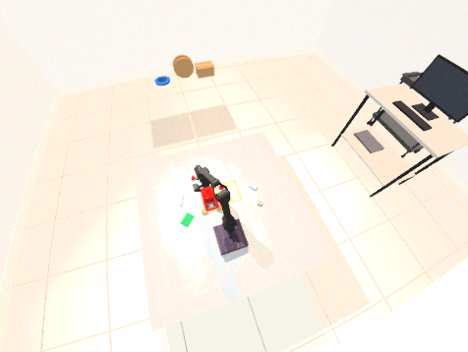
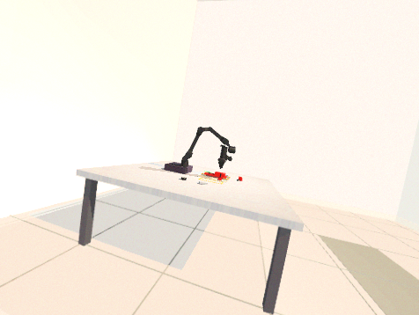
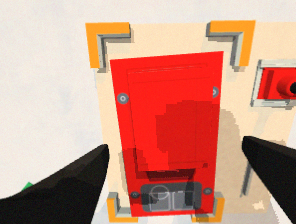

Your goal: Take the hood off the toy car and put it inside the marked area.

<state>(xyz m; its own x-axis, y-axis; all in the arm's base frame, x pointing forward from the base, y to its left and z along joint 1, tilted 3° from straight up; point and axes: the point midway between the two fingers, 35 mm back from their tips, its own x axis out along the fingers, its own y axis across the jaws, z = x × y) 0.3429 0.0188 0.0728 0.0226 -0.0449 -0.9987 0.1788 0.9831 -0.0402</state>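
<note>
The toy car hood lies 5 cm below my gripper tip. The rest, counted from my gripper tip: green flat piece: 12 cm behind, 23 cm to the left, 9 cm below; then grey wheel: 28 cm behind, 33 cm to the right, 8 cm below.
</note>
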